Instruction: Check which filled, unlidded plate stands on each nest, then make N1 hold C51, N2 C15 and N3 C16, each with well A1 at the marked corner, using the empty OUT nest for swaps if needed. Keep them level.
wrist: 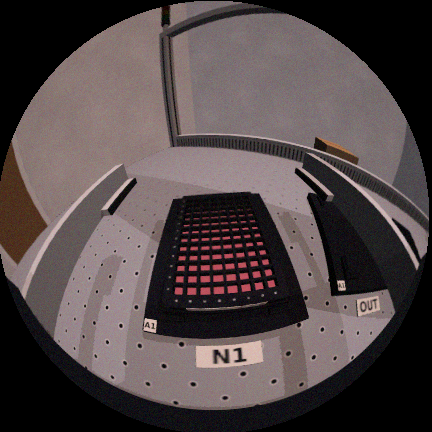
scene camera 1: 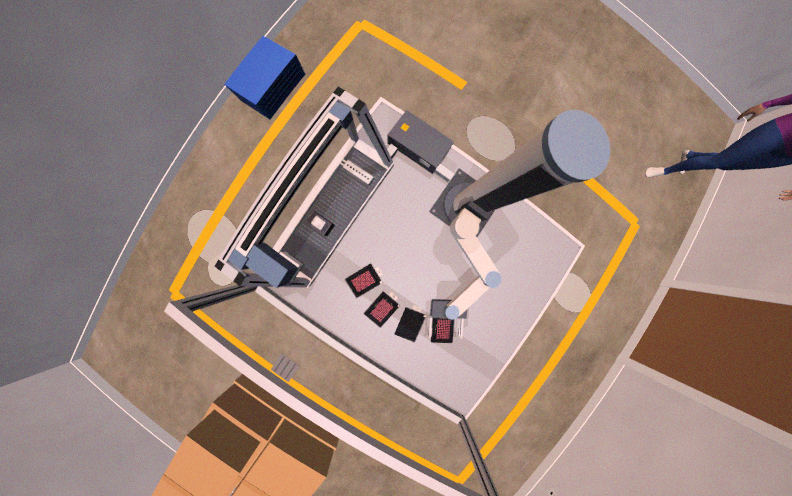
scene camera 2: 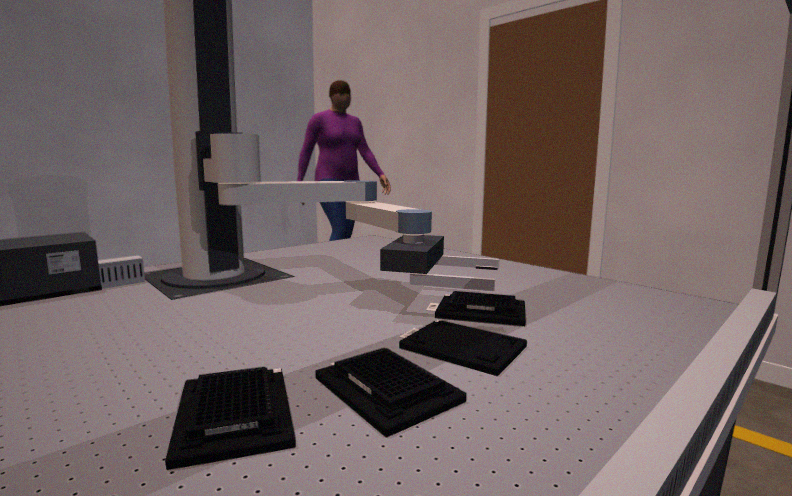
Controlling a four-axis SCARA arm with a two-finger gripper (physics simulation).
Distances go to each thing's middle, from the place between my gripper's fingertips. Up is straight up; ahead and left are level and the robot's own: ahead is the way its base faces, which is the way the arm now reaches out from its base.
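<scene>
Plate C16 [scene camera 2: 485,303], from my hand: 20 mm behind, 10 mm to the right, 60 mm below. N1 label [wrist: 249,352], from my hand: 60 mm to the right, 100 mm behind, 80 mm below. Nest N1 [scene camera 2: 458,315], from my hand: 10 mm to the right, 20 mm behind, 70 mm below. OUT nest [scene camera 2: 458,344], from my hand: 60 mm ahead, 170 mm to the right, 70 mm below.
</scene>
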